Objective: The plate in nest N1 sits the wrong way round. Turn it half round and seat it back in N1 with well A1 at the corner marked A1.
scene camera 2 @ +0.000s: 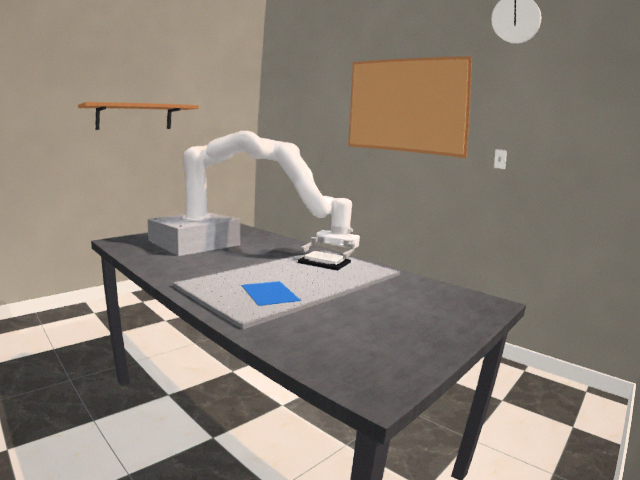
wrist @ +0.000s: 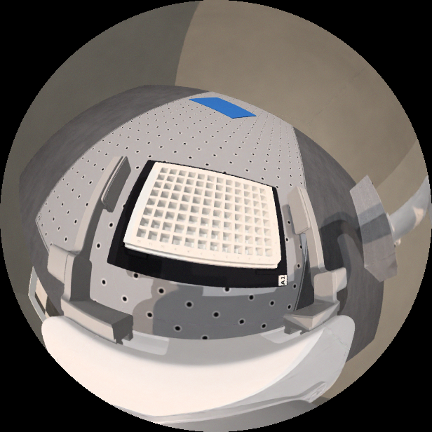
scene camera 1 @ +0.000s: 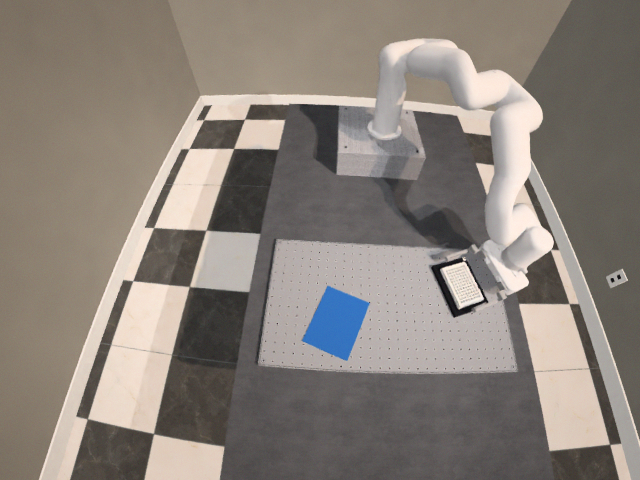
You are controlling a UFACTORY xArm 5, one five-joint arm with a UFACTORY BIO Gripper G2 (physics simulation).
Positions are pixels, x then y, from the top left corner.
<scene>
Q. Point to a black nest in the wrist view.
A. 156, 266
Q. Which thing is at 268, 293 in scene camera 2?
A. A blue rectangle.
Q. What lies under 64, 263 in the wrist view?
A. My gripper.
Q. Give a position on a white well plate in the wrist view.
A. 191, 214
</scene>
